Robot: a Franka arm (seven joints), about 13 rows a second.
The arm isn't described. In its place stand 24 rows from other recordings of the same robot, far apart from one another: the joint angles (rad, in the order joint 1, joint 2, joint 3, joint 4, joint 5, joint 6, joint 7), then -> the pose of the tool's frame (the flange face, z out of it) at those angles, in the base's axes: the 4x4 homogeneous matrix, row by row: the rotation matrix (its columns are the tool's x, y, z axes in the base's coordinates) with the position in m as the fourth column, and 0 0 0 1 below.
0.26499 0.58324 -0.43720 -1.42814 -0.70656 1.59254 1.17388 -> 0.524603 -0.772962 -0.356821 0.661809; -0.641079 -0.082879 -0.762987 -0.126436; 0.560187 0.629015 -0.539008 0.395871; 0 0 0 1
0.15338 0.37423 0.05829 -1.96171 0.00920 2.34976 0.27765 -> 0.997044 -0.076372 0.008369 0.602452; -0.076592 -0.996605 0.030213 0.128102; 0.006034 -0.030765 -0.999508 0.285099; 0 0 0 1
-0.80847 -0.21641 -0.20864 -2.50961 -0.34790 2.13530 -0.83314 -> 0.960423 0.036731 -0.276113 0.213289; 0.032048 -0.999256 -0.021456 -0.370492; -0.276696 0.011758 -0.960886 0.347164; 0 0 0 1
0.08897 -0.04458 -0.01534 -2.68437 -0.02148 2.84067 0.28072 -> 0.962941 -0.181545 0.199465 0.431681; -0.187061 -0.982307 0.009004 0.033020; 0.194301 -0.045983 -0.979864 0.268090; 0 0 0 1
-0.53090 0.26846 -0.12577 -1.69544 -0.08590 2.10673 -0.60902 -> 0.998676 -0.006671 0.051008 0.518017; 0.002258 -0.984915 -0.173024 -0.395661; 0.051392 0.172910 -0.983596 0.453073; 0 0 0 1
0.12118 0.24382 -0.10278 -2.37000 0.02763 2.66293 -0.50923 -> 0.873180 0.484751 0.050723 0.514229; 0.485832 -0.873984 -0.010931 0.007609; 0.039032 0.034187 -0.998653 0.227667; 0 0 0 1
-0.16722 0.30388 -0.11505 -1.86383 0.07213 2.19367 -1.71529 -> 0.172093 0.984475 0.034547 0.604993; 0.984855 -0.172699 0.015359 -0.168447; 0.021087 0.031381 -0.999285 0.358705; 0 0 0 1
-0.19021 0.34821 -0.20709 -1.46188 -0.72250 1.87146 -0.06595 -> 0.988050 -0.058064 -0.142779 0.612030; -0.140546 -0.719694 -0.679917 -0.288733; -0.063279 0.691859 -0.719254 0.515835; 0 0 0 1
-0.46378 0.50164 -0.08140 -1.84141 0.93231 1.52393 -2.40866 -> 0.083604 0.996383 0.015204 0.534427; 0.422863 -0.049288 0.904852 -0.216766; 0.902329 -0.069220 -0.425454 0.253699; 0 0 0 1
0.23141 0.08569 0.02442 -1.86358 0.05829 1.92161 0.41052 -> 0.983652 -0.175462 -0.040529 0.561718; -0.173482 -0.983661 0.048107 0.150812; -0.048308 -0.040289 -0.998020 0.466293; 0 0 0 1
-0.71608 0.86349 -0.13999 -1.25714 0.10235 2.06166 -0.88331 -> 0.998647 0.021800 -0.047218 0.512643; 0.023062 -0.999386 0.026362 -0.542630; -0.046614 -0.027415 -0.998537 0.237136; 0 0 0 1
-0.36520 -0.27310 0.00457 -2.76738 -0.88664 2.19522 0.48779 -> 0.955696 -0.104644 -0.275128 0.322018; -0.249638 -0.783388 -0.569196 -0.150858; -0.155969 0.612661 -0.774804 0.282675; 0 0 0 1
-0.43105 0.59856 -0.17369 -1.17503 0.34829 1.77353 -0.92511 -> 0.946232 0.288415 0.146497 0.632742; 0.258778 -0.946623 0.192194 -0.360724; 0.194109 -0.143950 -0.970361 0.450813; 0 0 0 1
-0.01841 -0.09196 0.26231 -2.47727 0.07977 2.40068 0.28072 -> 0.995361 -0.096007 0.006189 0.452504; -0.096158 -0.994838 0.032433 0.112512; 0.003044 -0.032878 -0.999455 0.325446; 0 0 0 1
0.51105 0.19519 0.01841 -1.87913 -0.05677 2.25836 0.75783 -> 0.965836 -0.187509 0.178887 0.540024; -0.200582 -0.977966 0.057868 0.313620; 0.164095 -0.091772 -0.982166 0.424937; 0 0 0 1
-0.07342 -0.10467 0.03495 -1.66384 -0.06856 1.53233 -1.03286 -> 0.545528 0.837566 -0.029694 0.516525; 0.834668 -0.546157 -0.071001 -0.026443; -0.075686 0.013949 -0.997034 0.633778; 0 0 0 1
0.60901 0.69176 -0.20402 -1.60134 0.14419 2.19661 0.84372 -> 0.882218 -0.466032 -0.067123 0.621753; -0.469339 -0.881801 -0.046347 0.291040; -0.037590 0.072392 -0.996668 0.224365; 0 0 0 1
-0.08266 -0.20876 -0.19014 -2.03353 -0.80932 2.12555 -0.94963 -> 0.581434 0.790849 0.191031 0.497691; 0.671311 -0.333689 -0.661810 -0.180490; -0.459647 0.513041 -0.724924 0.576487; 0 0 0 1
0.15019 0.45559 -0.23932 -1.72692 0.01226 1.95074 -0.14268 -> 0.972276 0.066851 -0.224078 0.634771; 0.050968 -0.995809 -0.075937 -0.043196; -0.228216 0.062411 -0.971608 0.310381; 0 0 0 1
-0.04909 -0.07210 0.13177 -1.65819 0.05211 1.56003 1.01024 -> 0.598552 -0.800519 -0.030074 0.527620; -0.799504 -0.599307 0.040295 0.051923; -0.050281 -0.000074 -0.998735 0.621233; 0 0 0 1
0.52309 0.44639 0.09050 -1.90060 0.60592 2.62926 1.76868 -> -0.066148 -0.992575 0.102079 0.544951; -0.885629 0.105531 0.452244 0.361816; -0.459659 -0.060489 -0.886033 0.291473; 0 0 0 1
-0.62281 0.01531 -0.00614 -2.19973 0.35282 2.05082 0.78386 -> -0.019558 -0.997022 0.074592 0.427678; -0.944866 0.042823 0.324644 -0.287945; -0.326872 -0.064130 -0.942890 0.365759; 0 0 0 1
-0.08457 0.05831 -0.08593 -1.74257 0.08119 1.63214 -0.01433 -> 0.973116 -0.173323 -0.151673 0.555699; -0.158796 -0.981899 0.103240 -0.086316; -0.166821 -0.076380 -0.983024 0.516550; 0 0 0 1
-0.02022 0.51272 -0.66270 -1.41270 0.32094 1.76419 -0.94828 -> 0.968405 0.246401 -0.038450 0.590393; 0.247818 -0.968067 0.037862 -0.339236; -0.027893 -0.046194 -0.998543 0.446938; 0 0 0 1
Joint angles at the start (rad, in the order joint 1, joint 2, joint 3, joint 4, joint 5, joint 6, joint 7): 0.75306 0.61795 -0.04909 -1.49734 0.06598 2.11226 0.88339
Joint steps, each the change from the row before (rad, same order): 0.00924 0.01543 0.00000 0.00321 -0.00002 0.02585 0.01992; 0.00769 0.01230 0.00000 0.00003 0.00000 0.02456 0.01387; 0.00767 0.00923 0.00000 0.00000 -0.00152 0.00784 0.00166; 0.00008 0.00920 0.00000 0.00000 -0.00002 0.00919 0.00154; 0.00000 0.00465 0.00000 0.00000 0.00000 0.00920 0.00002; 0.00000 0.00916 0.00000 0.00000 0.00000 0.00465 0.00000; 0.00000 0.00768 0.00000 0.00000 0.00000 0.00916 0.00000; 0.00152 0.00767 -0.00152 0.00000 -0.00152 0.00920 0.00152; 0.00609 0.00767 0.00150 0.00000 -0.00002 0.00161 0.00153
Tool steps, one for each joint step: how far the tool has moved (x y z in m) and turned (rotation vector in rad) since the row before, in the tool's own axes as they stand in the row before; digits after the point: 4 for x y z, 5 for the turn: -0.0031 -0.0062 0.0074 0.00982 0.00920 0.01091; -0.0030 -0.0047 0.0067 0.00909 0.00806 0.00649; -0.0041 -0.0032 0.0060 -0.00231 0.00047 -0.00664; 0.0003 -0.0002 0.0058 -0.00041 0.00057 0.00165; 0.0005 -0.0005 0.0025 0.00342 0.00304 0.00012; 0.0000 0.0003 0.0061 -0.00398 -0.00217 0.00019; 0.0004 -0.0002 0.0047 0.00085 0.00137 0.00016; 0.0002 -0.0003 0.0046 -0.00038 0.00317 0.00039; -0.0045 -0.0025 0.0055 -0.00466 -0.00419 -0.00556
